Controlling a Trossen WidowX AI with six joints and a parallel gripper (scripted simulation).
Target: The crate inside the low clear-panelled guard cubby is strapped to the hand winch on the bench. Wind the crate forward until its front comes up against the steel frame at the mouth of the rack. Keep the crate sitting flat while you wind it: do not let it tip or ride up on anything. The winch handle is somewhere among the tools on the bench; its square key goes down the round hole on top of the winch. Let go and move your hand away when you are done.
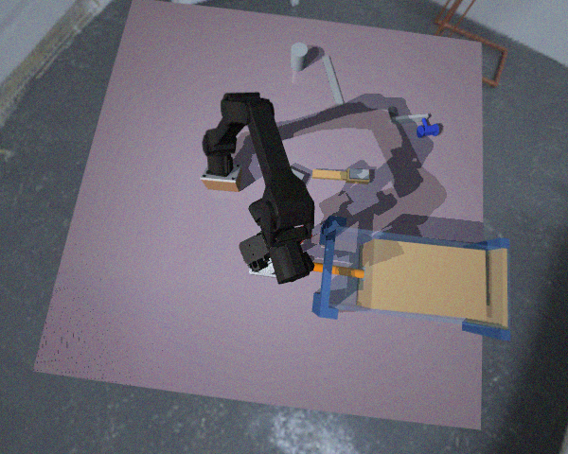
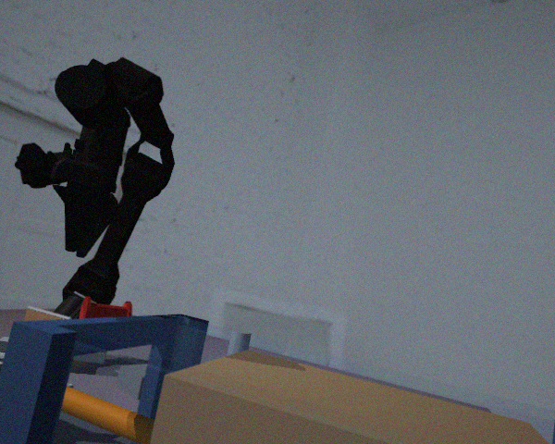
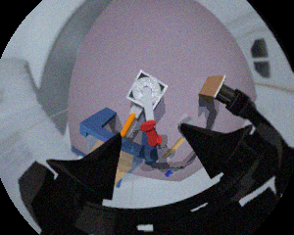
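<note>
My gripper tip is now 8 cm above the red knob, 4 cm short of it and 3 cm to the right of it. The rest, counted from my gripper tip: red-knobbed crank handle (11 cm below, 1 cm to the left, 1 cm ahead); then blue steel frame (12 cm ahead, 11 cm below, 2 cm to the right); then grey block (23 cm to the left, 20 cm below, 2 cm behind).
</note>
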